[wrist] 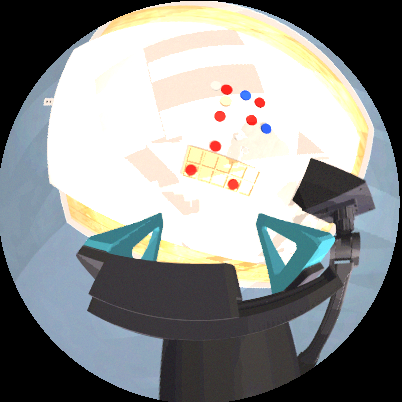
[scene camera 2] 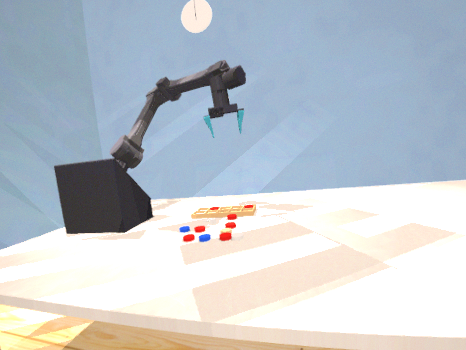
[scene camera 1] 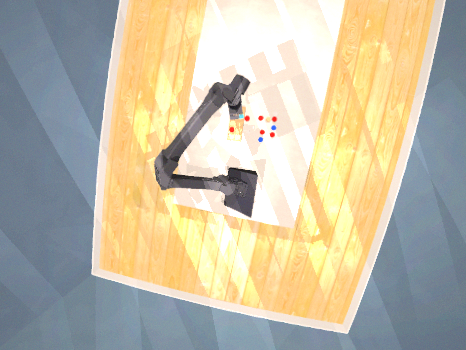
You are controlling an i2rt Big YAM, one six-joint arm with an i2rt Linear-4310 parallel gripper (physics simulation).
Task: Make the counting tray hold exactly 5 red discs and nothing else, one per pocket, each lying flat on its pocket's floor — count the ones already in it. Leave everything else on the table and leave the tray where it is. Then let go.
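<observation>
The counting tray (scene camera 1: 238,131) (scene camera 2: 205,215) (wrist: 209,160) has two rows of five pockets. One red disc (scene camera 2: 248,206) (wrist: 190,170) is in an end pocket; another red disc (scene camera 1: 231,129) (scene camera 2: 214,208) (wrist: 233,184) is in the same row, fourth from that end. A loose red disc (scene camera 1: 247,118) (scene camera 2: 232,216) (wrist: 215,146) lies just outside the tray's long side. More red discs lie farther out: one (wrist: 220,116), one (wrist: 226,89), one (wrist: 251,120) and one (wrist: 259,102). My gripper (scene camera 2: 227,135) (wrist: 211,218) is open and empty, high above the table, and hides part of the tray in scene camera 1.
Two blue discs (wrist: 245,95) (wrist: 266,128) lie among the loose red ones. A cream disc (wrist: 225,101) and a whitish disc (wrist: 215,85) lie near the farthest red disc. Faint pale pieces (wrist: 237,136) lie between tray and discs. The black arm base (scene camera 1: 242,192) (scene camera 2: 90,197) stands beyond the tray's other end.
</observation>
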